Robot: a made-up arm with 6 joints.
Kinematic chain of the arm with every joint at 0, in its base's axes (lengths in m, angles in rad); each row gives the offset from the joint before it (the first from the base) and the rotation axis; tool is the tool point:
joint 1: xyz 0 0 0.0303 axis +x
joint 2: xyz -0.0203 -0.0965 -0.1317 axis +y
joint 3: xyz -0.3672 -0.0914 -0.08 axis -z
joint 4: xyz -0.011 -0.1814 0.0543 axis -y
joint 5: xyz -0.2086 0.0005 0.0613 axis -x
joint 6: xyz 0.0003 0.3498 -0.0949 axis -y
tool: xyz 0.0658 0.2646 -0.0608
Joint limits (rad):
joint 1: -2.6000..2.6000
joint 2: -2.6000..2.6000
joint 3: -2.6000..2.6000
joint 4: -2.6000..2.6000
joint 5: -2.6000..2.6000
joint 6: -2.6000..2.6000
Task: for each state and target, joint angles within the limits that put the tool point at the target. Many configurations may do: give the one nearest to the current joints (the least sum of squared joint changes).
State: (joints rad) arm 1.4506 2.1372 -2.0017 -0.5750 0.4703 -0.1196
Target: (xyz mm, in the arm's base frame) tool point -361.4 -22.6 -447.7
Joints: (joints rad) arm 1.6321 2.0020 -2.4644 -0.6082 1.0051 -0.1479
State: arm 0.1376 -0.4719 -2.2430 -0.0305 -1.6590 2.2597
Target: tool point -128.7 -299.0 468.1
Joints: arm 0.1227 -0.2523 -2.2149 0.1158 -1.7693 2.2865
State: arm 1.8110 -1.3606 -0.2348 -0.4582 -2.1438 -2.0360
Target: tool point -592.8 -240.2 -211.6
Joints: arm 1.4504 -1.0073 -0.5062 -0.7817 -1.8756 -1.9834
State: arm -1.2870 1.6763 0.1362 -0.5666 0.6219 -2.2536
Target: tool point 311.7 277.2 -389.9
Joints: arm -1.9919 2.1041 0.3025 -0.7902 0.3706 -2.2798
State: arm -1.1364 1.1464 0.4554 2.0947 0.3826 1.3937
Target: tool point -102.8 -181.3 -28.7
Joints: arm -1.2538 1.2269 0.5903 1.8788 0.3811 1.4435
